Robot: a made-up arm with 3 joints. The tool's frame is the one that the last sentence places.
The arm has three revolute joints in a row. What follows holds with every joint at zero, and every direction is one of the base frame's.
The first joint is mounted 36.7 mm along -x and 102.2 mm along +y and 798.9 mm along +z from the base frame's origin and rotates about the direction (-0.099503, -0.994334, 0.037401).
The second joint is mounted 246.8 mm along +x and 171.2 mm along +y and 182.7 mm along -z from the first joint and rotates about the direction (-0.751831, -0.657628, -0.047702).
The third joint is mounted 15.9 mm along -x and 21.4 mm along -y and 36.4 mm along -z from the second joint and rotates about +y.
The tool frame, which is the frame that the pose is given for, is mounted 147 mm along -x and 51.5 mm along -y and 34.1 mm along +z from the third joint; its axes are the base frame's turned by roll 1.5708, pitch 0 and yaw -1.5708 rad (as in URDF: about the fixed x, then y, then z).
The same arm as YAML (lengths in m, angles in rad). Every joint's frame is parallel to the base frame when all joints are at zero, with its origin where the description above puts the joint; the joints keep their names.
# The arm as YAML. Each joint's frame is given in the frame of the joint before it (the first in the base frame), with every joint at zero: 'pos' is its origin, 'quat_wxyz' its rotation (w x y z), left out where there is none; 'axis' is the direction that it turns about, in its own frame. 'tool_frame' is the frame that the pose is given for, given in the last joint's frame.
length_unit: m
angle_unit: rad
joints:
  - joint: joint 1
    pos: [-0.0367, 0.1022, 0.7989]
    axis: [-0.099503, -0.994334, 0.037401]
  - joint: joint 2
    pos: [0.2468, 0.1712, -0.1827]
    axis: [-0.751831, -0.657628, -0.047702]
  - joint: joint 3
    pos: [-0.0159, -0.0214, -0.0364]
    axis: [0.0, 1.0, 0.0]
tool_frame:
  pos: [-0.147, -0.0515, 0.0341]
  quat_wxyz: [0.499998, 0.5, -0.500002, -0.5]

